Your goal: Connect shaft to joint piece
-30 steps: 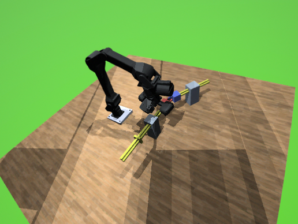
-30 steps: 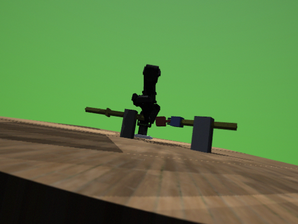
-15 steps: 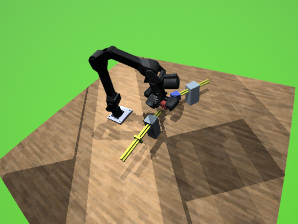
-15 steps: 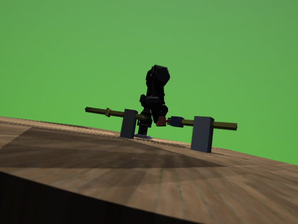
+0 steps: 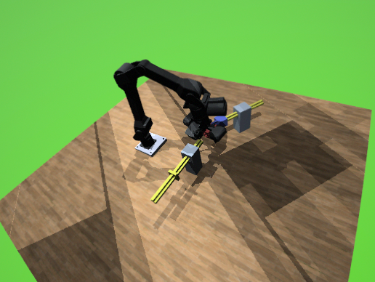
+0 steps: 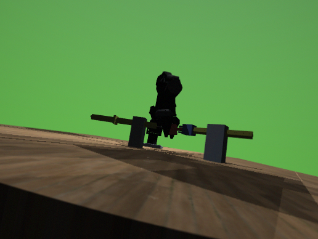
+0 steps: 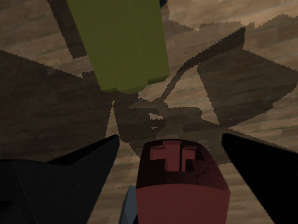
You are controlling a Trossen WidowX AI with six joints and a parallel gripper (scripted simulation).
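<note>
Right now my gripper tip is 4 cm below the red joint piece and 1 cm to the right of it.
</note>
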